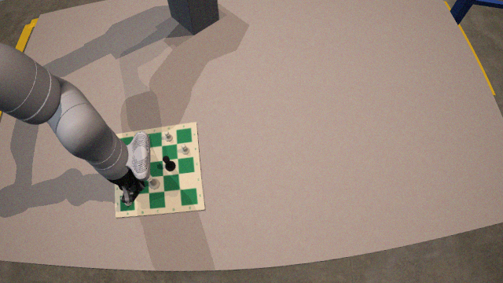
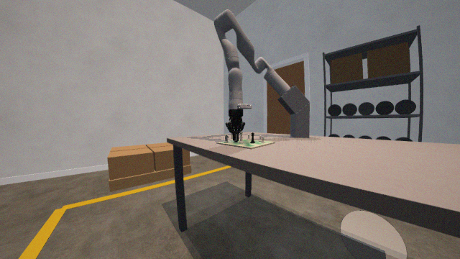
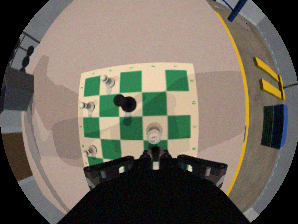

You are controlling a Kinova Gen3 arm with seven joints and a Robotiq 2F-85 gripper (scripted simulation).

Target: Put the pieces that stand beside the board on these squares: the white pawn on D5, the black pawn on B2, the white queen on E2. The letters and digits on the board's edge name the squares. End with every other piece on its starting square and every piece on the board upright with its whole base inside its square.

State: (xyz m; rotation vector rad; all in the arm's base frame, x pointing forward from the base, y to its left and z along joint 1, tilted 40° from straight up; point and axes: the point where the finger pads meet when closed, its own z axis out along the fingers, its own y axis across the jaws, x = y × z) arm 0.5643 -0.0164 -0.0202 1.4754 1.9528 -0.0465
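Right now my hand is 10 mm above the black pawn. The rest, counted from my hand: tall black piece: 70 mm to the left, 50 mm behind; cream chessboard: 40 mm behind, 30 mm to the left, 30 mm below.
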